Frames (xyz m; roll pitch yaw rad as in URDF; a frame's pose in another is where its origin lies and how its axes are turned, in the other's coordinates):
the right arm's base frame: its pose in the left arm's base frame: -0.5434 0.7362 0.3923 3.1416 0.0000 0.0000
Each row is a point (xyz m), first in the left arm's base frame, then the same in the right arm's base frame.
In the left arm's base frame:
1: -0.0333 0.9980 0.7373
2: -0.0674 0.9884 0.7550
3: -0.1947 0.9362 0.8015
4: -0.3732 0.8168 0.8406
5: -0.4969 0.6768 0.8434
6: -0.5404 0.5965 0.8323
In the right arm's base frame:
1: 0.5101 -0.2618 -0.3450
2: 0.4760 -0.2522 -0.3627
3: 0.3487 -0.2000 -0.4092
4: 0.1702 -0.0806 -0.4483
5: 0.0465 0.0594 -0.4511
6: 0.0030 0.1397 -0.4400

